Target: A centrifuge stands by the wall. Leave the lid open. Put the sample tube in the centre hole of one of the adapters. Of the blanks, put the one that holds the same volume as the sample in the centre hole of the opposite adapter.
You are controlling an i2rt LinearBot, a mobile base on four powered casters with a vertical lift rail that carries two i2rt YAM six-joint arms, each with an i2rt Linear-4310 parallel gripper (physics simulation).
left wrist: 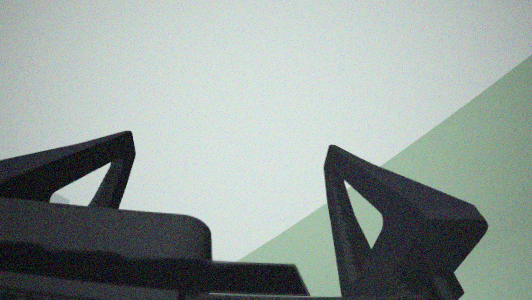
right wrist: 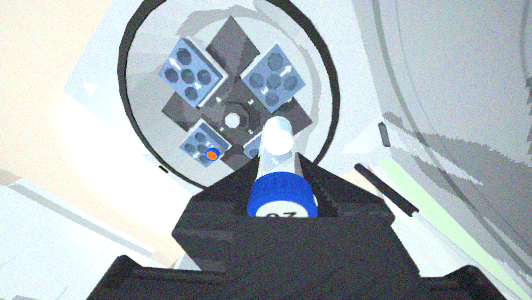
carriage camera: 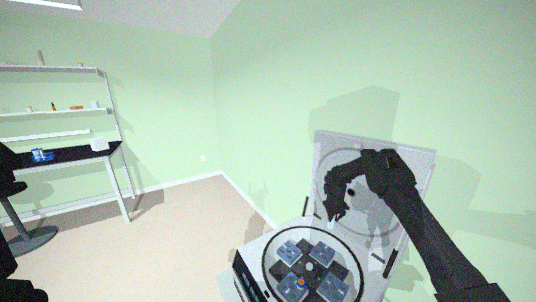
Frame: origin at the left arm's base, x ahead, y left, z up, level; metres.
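Seen in the pictures: left gripper, fingertip midpoint: (left wrist: 230, 149); right gripper, fingertip midpoint: (right wrist: 278, 158) (carriage camera: 332, 221).
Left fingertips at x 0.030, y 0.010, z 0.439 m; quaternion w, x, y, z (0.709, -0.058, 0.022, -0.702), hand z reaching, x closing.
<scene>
Offsets run from my left fingertips to a thing's top centre. "spot": to the spot under its first point. Level surfaces: height alone.
The centrifuge @[spot: dx +0.547, dy -0.308, dz -0.747 m] (carriage camera: 260, 241) (right wrist: 107, 65) stands by the wall, its lid @[dx +0.564, dy -0.780, dz -0.181 m] (carriage camera: 425, 159) (right wrist: 450, 65) open. Its rotor carries blue five-hole adapters: adapter 1 @[dx +0.331, dy -0.451, dz -0.780 m] (right wrist: 200, 161), adapter 2 @[dx +0.319, dy -0.635, dz -0.782 m] (right wrist: 252, 149), adapter 3 @[dx +0.503, dy -0.649, dz -0.782 m] (carriage camera: 322, 253) (right wrist: 272, 81) and adapter 4 @[dx +0.516, dy -0.465, dz -0.782 m] (carriage camera: 289, 251) (right wrist: 188, 76). A tube with an orange-topped blue cap @[dx +0.329, dy -0.488, dz -0.753 m] (carriage camera: 301, 282) (right wrist: 212, 154) stands in adapter 1; its exact hole is unclear. My right gripper (carriage camera: 337, 217) (right wrist: 278, 158) is shut on a blue-capped tube @[dx +0.480, dy -0.656, dz -0.494 m] (carriage camera: 331, 224) (right wrist: 282, 192), held above the rotor; digits on its white top are partly cut off. My left gripper (left wrist: 230, 149) is open and empty.
A dark-topped bench @[dz -0.480 m] (carriage camera: 70, 151) with blue racks (carriage camera: 43, 155) and a white box (carriage camera: 99, 144) stands at the left, shelves above it. A stool (carriage camera: 31, 240) stands before it. The raised lid and a black strut @[spot: dx +0.332, dy -0.869, dz -0.651 m] (right wrist: 386, 190) stand beside the rotor bowl.
</scene>
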